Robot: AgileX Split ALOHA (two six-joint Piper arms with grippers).
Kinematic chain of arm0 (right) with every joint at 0, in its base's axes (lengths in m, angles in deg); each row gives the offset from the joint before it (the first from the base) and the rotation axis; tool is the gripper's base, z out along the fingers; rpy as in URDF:
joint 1: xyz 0 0 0.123 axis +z
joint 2: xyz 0 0 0 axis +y
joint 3: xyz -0.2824 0 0.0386 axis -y
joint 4: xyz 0.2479 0 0.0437 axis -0.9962 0 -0.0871
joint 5: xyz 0 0 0 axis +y
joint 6: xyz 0.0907 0 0.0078 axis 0.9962 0 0.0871
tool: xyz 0 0 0 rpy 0 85 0
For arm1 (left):
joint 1: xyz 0 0 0.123 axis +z
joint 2: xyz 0 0 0 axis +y
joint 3: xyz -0.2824 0 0.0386 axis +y
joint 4: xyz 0.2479 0 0.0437 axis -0.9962 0 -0.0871
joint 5: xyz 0 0 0 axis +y
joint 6: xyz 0.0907 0 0.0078 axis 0.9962 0 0.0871
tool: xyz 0 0 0 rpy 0 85 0
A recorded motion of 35 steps. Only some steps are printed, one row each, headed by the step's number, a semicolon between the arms.
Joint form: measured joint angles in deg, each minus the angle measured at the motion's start. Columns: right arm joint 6, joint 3, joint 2, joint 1, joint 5, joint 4; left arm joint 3, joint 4, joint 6, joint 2, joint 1, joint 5.
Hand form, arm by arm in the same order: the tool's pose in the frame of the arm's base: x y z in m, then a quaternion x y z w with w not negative. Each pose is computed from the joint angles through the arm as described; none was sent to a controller.
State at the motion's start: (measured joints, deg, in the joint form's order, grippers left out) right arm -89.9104 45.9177 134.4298 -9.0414 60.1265 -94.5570; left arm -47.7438 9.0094 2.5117 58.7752 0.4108 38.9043
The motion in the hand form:
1: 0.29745 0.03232 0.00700 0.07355 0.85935 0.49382 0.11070; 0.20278 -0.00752 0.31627 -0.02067 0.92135 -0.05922 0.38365
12: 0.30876 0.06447 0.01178 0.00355 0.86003 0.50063 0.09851; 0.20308 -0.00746 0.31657 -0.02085 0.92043 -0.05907 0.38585
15: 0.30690 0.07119 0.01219 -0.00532 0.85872 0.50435 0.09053; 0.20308 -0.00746 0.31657 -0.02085 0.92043 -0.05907 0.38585
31: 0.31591 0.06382 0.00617 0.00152 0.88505 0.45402 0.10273; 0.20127 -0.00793 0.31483 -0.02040 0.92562 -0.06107 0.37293
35: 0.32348 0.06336 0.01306 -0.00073 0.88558 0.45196 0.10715; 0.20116 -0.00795 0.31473 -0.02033 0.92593 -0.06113 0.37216
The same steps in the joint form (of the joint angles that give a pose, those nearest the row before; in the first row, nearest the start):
1: 0.00 0.37 0.00 0.00 -0.10 -0.05; 0.00 0.00 0.00 0.00 0.00 0.00
12: 1.21 4.21 0.00 6.32 0.17 1.87; 0.00 0.00 0.00 0.00 0.00 -0.27
15: 1.55 4.21 0.00 7.51 0.52 2.15; 0.00 0.00 0.00 0.00 0.00 -0.27
31: 2.13 5.61 -0.12 7.24 -6.09 2.12; 0.00 0.15 0.00 0.00 0.00 1.33
35: 4.38 7.06 -1.07 7.25 -6.39 3.48; 0.00 0.15 0.00 0.00 0.00 1.43

